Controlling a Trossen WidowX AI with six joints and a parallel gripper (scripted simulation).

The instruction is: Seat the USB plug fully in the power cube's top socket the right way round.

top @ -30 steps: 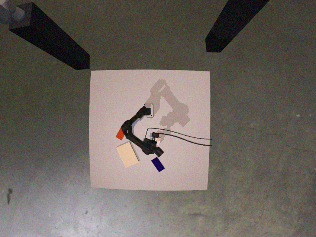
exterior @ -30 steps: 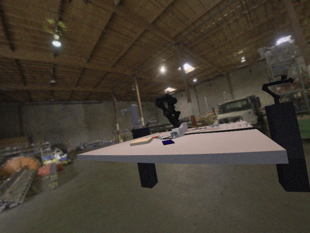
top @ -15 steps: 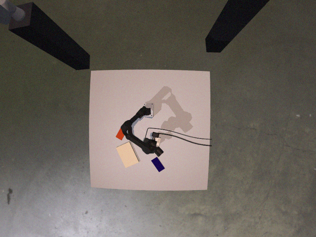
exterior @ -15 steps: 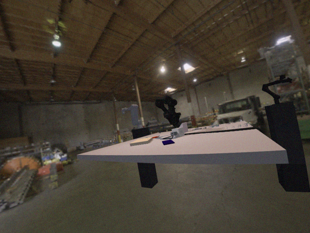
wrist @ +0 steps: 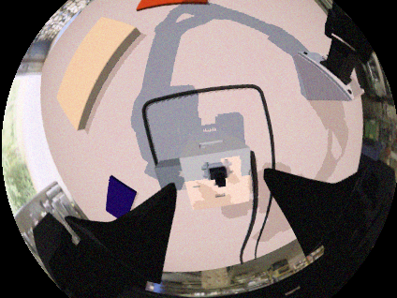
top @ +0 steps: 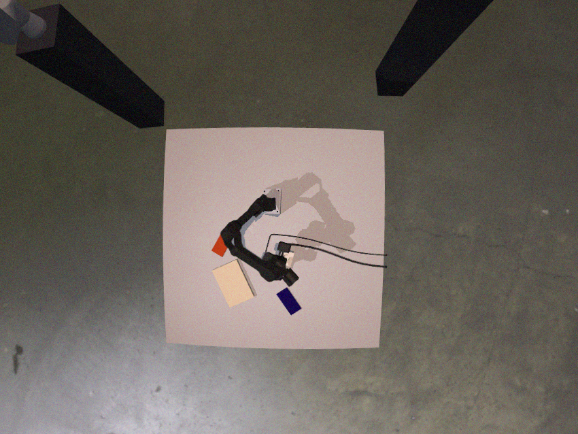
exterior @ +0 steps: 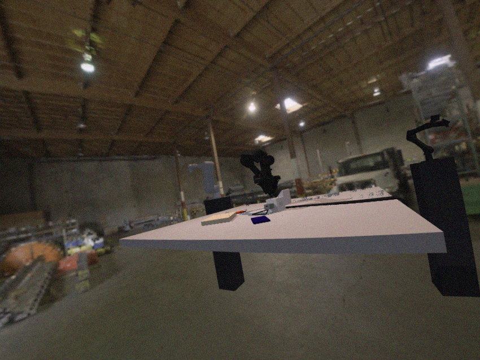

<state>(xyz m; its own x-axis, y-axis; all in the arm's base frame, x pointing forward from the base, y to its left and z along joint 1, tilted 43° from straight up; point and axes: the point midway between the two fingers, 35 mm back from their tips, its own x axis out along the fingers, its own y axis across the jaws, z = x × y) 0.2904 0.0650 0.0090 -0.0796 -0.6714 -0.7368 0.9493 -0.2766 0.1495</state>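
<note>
Right now my gripper tip is 20 mm above the dark USB plug. Round my gripper tip: orange block 330 mm to the right, 100 mm below, 80 mm behind; then beige block 280 mm to the right, 150 mm ahead, 100 mm below; then dark blue block 270 mm ahead, 100 mm below, 30 mm to the left.
</note>
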